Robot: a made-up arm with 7 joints. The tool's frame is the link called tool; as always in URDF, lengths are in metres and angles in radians. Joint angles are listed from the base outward. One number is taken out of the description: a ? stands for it. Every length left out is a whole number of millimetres.
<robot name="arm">
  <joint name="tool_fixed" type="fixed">
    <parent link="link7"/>
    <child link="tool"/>
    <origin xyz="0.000 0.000 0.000" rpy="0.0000 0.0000 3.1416"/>
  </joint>
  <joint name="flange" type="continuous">
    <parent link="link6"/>
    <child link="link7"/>
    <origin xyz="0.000 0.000 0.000" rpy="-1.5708 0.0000 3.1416"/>
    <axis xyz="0 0 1"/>
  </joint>
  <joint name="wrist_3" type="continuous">
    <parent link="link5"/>
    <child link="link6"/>
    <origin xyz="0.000 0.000 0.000" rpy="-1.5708 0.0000 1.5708"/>
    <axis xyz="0 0 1"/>
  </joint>
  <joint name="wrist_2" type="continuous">
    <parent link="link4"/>
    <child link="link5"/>
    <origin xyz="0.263 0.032 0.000" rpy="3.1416 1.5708 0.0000"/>
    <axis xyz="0 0 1"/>
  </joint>
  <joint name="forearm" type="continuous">
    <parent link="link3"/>
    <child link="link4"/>
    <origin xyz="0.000 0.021 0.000" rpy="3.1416 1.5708 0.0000"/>
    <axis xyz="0 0 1"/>
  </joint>
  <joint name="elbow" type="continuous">
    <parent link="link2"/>
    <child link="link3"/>
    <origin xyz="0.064 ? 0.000" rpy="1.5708 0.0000 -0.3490"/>
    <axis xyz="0 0 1"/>
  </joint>
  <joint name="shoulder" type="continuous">
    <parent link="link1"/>
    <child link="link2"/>
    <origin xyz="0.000 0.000 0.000" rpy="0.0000 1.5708 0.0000"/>
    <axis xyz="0 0 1"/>
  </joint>
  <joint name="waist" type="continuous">
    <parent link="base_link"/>
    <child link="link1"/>
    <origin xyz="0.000 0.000 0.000" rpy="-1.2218 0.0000 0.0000"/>
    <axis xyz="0 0 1"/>
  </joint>
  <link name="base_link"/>
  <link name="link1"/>
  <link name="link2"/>
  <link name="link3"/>
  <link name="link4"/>
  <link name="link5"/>
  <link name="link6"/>
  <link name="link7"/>
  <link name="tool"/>
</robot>
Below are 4 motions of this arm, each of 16 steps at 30 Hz.
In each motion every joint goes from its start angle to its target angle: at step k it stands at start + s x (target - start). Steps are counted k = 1, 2, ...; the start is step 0. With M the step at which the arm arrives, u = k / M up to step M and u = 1 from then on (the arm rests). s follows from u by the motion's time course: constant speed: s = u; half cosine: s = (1 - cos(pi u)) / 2; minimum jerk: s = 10 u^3 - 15 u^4 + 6 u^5.
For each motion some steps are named. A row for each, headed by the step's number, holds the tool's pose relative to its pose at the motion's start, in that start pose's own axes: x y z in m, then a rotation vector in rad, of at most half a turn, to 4 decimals.
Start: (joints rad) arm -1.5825 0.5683 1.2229 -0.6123 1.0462 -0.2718 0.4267
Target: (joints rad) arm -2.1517 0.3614 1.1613 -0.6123 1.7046 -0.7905 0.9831
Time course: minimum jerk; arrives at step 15
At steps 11, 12, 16:
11: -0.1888 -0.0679 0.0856 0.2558 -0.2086 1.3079
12: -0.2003 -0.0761 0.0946 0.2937 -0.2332 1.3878
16: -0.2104 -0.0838 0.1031 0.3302 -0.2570 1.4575

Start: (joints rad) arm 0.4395 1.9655 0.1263 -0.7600 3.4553 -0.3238 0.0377
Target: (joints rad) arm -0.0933 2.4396 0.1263 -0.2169 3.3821 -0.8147 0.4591
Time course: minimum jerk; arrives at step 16
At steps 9, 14, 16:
9: 0.0559 -0.1804 0.0487 -0.5154 -0.4377 0.5395
14: 0.1251 -0.2545 0.1187 -0.8166 -0.6949 0.9564
16: 0.1286 -0.2568 0.1223 -0.8294 -0.7062 0.9758

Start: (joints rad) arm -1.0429 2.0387 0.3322 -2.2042 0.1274 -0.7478 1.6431
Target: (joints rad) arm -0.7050 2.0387 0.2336 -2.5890 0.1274 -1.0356 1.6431
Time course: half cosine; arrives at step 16
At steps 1, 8, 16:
1: -0.0012 -0.0004 -0.0007 -0.0063 0.0015 0.0045
8: -0.0576 -0.0332 -0.0344 -0.3302 0.0400 0.2369
16: -0.0986 -0.0832 -0.0599 -0.6611 0.0040 0.4763

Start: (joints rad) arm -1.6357 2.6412 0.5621 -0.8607 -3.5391 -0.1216 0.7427
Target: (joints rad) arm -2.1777 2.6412 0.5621 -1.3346 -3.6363 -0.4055 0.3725
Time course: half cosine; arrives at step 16
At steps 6, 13, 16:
6: -0.0156 -0.0457 0.0123 -0.1710 0.0186 -0.0925
13: -0.0430 -0.1314 0.0610 -0.5309 -0.0098 -0.2856
16: -0.0465 -0.1421 0.0701 -0.5824 -0.0209 -0.3129

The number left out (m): 0.177
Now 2 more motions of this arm.
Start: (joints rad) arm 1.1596 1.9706 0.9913 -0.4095 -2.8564 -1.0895 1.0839
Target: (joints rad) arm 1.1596 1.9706 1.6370 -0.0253 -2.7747 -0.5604 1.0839
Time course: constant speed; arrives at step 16
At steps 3, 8, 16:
3: -0.0080 -0.0158 -0.0126 0.0746 -0.0493 0.1192
8: -0.0106 -0.0414 -0.0349 0.1889 -0.1227 0.3251
16: 0.0113 -0.0733 -0.0676 0.3382 -0.2201 0.6690

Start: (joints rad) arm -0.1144 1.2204 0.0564 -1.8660 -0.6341 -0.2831 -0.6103
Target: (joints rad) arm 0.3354 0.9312 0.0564 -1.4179 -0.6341 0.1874 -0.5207
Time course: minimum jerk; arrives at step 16
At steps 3, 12, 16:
3: 0.0045 -0.0100 0.0050 -0.0472 0.0224 0.0297
12: 0.1191 -0.1338 0.1513 -0.9679 0.3630 0.3922
16: 0.1360 -0.1396 0.1756 -1.0909 0.3973 0.4134

